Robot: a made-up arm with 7 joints. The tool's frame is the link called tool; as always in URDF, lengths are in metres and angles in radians. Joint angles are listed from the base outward. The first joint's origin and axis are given. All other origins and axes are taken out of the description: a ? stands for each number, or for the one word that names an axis. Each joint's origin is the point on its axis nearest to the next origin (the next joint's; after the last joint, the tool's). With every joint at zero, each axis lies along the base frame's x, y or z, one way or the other. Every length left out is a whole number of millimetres.
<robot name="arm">
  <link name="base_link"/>
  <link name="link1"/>
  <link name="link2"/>
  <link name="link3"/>
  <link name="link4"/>
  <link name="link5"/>
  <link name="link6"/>
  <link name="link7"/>
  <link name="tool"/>
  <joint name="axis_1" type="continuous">
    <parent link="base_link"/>
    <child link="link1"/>
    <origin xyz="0 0 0.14" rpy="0 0 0"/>
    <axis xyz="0 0 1"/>
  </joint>
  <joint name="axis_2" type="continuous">
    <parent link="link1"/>
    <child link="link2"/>
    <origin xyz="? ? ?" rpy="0 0 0"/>
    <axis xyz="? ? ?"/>
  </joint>
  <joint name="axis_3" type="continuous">
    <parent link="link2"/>
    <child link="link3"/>
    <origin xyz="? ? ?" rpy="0 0 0"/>
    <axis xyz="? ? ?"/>
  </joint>
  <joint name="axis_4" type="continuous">
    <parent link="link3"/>
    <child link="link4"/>
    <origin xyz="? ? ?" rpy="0 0 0"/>
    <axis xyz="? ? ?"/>
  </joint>
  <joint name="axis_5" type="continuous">
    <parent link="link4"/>
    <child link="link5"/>
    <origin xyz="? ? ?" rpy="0 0 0"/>
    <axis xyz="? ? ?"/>
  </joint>
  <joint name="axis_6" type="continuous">
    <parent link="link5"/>
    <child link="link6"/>
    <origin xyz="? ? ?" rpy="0 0 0"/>
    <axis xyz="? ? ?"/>
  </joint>
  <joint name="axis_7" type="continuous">
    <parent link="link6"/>
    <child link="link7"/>
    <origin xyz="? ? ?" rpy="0 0 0"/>
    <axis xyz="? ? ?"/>
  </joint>
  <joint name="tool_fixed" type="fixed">
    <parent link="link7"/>
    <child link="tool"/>
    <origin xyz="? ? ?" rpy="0 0 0"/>
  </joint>
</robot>
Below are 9 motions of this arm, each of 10 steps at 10 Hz.
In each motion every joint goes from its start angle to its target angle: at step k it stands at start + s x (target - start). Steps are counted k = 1, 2, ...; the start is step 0. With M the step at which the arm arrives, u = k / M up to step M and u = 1 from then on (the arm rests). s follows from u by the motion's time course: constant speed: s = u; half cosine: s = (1 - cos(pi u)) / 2; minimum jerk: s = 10 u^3 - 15 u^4 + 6 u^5.
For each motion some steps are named. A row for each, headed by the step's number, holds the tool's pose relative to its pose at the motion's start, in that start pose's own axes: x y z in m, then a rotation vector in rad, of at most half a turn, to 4 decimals.
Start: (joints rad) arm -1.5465 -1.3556 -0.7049 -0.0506 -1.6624 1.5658 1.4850
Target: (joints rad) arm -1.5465 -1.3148 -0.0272 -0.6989 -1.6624 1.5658 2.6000
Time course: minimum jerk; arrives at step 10
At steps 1, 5, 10:
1: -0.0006 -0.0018 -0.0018 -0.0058 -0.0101 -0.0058
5: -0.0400 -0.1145 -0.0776 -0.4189 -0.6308 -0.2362
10: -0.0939 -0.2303 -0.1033 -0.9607 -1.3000 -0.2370

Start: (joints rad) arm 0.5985 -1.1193 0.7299 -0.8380 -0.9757 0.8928 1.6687
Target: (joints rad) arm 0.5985 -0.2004 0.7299 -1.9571 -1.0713 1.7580 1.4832
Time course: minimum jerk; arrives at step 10
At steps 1, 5, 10:
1: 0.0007 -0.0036 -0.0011 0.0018 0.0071 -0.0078
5: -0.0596 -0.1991 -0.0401 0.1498 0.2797 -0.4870
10: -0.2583 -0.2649 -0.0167 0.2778 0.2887 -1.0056

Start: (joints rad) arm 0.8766 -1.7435 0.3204 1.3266 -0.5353 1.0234 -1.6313
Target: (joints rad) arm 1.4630 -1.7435 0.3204 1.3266 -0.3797 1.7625 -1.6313
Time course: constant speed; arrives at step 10
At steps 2, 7, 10:
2: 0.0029 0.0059 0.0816 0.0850 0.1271 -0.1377
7: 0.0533 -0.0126 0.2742 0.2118 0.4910 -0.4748
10: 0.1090 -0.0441 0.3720 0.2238 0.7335 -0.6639

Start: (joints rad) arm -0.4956 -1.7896 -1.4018 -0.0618 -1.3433 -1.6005 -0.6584
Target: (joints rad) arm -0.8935 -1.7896 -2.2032 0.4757 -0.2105 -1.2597 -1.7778
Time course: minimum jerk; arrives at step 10
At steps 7, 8, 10:
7: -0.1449 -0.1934 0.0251 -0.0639 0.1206 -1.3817
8: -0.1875 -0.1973 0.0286 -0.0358 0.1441 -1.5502
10: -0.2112 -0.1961 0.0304 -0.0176 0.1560 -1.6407

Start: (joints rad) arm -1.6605 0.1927 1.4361 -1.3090 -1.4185 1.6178 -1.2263
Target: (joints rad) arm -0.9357 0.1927 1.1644 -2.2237 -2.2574 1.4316 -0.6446
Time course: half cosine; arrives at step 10
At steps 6, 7, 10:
6: 0.0999 -0.0484 -0.2705 0.6309 -0.5562 1.0076
7: 0.1188 -0.0227 -0.3358 0.8795 -0.6105 1.1387
10: 0.1201 0.0342 -0.4317 1.2956 -0.6277 1.2427

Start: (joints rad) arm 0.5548 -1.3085 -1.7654 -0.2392 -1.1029 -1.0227 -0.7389
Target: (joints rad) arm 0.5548 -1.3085 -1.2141 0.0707 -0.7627 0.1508 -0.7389
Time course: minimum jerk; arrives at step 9
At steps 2, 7, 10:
2: 0.0129 0.0163 -0.0023 -0.0880 -0.0401 -0.0395
7: 0.1423 0.2013 -0.0026 -0.7493 -0.6576 -0.6263
10: 0.1508 0.2188 0.0022 -0.7739 -0.7191 -0.6937

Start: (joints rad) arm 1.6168 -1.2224 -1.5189 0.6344 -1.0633 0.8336 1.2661
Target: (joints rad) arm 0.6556 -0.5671 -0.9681 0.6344 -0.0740 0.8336 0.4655
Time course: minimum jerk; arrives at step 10
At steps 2, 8, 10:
2: 0.0117 -0.0121 0.0050 0.0017 0.0628 -0.0228
8: 0.2211 -0.2691 -0.0861 0.3683 1.4583 -0.2725
10: 0.2270 -0.2805 -0.1078 0.4032 1.5797 -0.2612

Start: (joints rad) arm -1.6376 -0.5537 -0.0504 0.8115 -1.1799 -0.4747 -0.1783
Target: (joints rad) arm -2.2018 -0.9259 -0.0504 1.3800 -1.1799 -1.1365 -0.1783
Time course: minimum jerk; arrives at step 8
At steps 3, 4, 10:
3: 0.0211 -0.0412 -0.0991 -0.1025 0.0351 -0.0591
4: 0.0208 -0.0928 -0.1745 -0.1889 0.0783 -0.0894
10: -0.0402 -0.2484 -0.2971 -0.3745 0.2309 -0.1080

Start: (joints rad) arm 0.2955 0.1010 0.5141 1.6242 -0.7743 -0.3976 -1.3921
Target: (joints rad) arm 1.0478 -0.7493 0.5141 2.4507 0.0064 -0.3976 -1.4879
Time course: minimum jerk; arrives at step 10
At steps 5, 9, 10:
5: -0.1138 -0.0039 -0.0126 0.2203 -0.8833 0.0773
9: -0.2860 -0.0651 -0.0411 0.7302 -1.7388 0.3127
10: -0.2887 -0.0666 -0.0423 0.7410 -1.7532 0.3173

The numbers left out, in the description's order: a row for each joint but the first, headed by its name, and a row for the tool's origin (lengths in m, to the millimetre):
axis_2: xyz -0.054 -0.025 0, axis 0 1 0
axis_3: xyz 0.009 0 0.096, axis 1 0 0
axis_4: xyz 0 0.147 -0.38, axis 0 -1 0
axis_5: xyz 0.078 0 0.142, axis 0 0 -1
axis_6: xyz -0.024 0.3 0, axis -1 0 0
axis_7: xyz 0 0.054 0.042, axis 0 -1 0
tool: xyz -0.023 0 0.016

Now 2 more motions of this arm.
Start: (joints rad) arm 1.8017 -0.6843 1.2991 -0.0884 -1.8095 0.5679 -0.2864
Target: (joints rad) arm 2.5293 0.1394 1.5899 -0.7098 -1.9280 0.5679 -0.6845
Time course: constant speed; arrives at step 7
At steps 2, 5, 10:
2: 0.0093 -0.1079 0.0843 0.4028 -0.0936 -0.1444
5: -0.0368 -0.2630 0.1029 1.0088 -0.2675 -0.2635
10: -0.0772 -0.3220 0.0565 1.3966 -0.3999 -0.2976

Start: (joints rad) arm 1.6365 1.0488 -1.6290 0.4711 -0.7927 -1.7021 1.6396
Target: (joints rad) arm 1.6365 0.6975 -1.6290 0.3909 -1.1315 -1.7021 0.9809
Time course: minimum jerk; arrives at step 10
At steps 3, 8, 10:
3: 0.0052 -0.0019 -0.0002 -0.0301 0.1076 0.0059
8: 0.0356 -0.0018 -0.0016 -0.1666 0.6155 -0.0371
10: 0.0381 -0.0014 -0.0018 -0.1752 0.6528 -0.0447

